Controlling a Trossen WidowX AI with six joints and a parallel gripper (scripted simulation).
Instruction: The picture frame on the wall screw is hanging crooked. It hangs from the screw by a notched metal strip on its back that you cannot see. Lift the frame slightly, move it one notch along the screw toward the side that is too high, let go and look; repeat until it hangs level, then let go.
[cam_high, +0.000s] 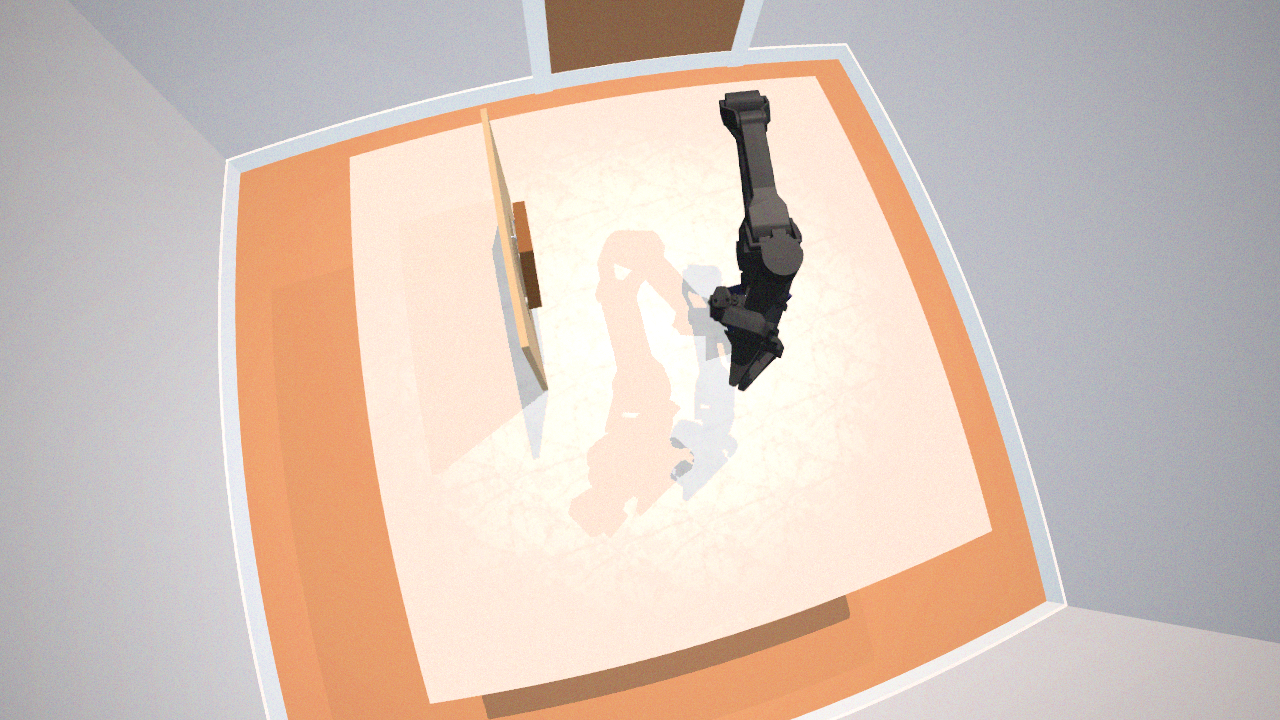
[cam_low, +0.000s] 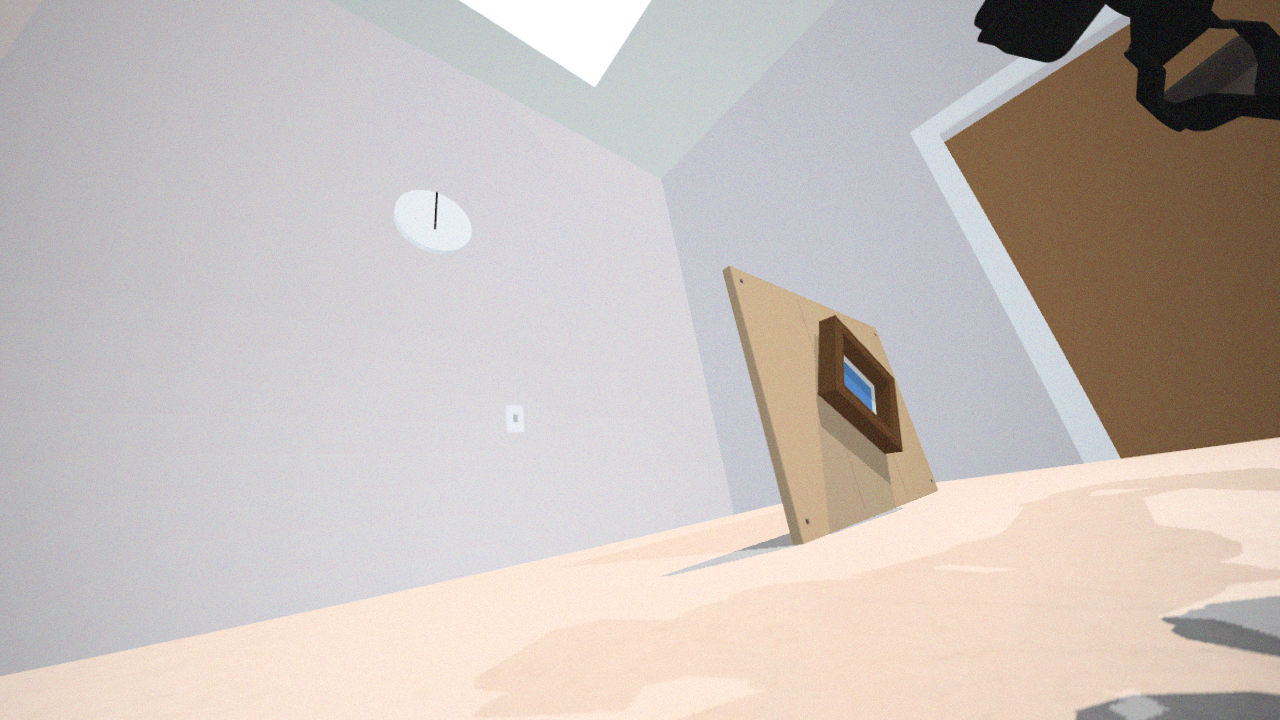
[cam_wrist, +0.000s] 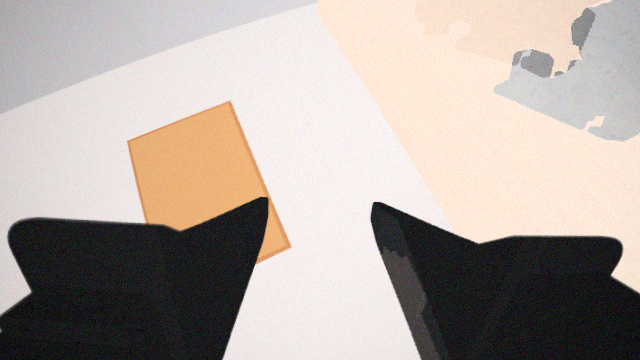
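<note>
The brown wooden picture frame is 230 mm ahead of my gripper tip, 390 mm to the right of it and 160 mm below it. Also, from my gripper tip: tan wall board: 240 mm ahead, 400 mm to the right, 170 mm below.
</note>
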